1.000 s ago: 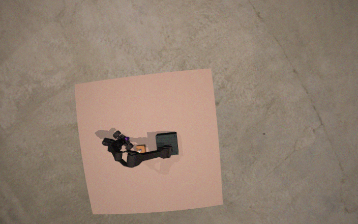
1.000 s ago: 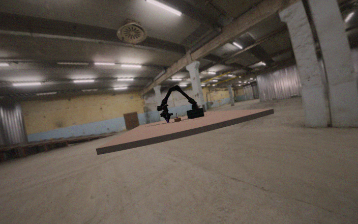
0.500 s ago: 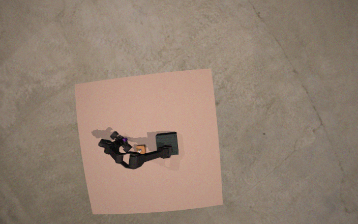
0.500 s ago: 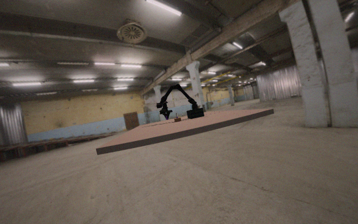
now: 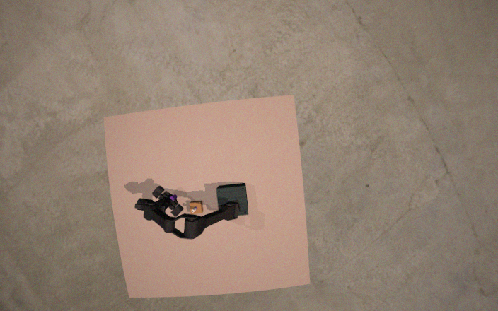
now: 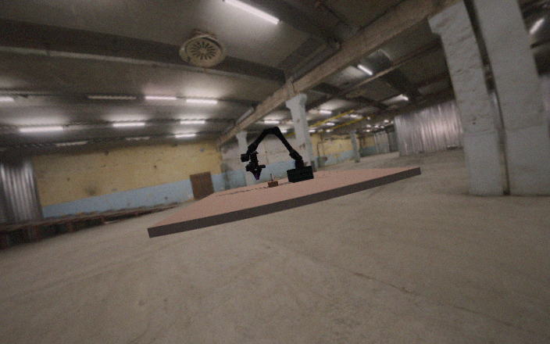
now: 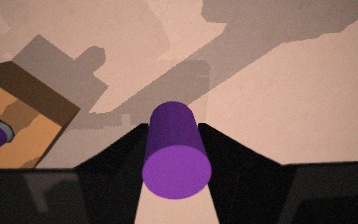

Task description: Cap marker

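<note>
My gripper tip is 9 cm past the holder block, 10 cm to the right of it and 6 cm above it. Also, from my gripper tip: purple cap 1 cm above.
</note>
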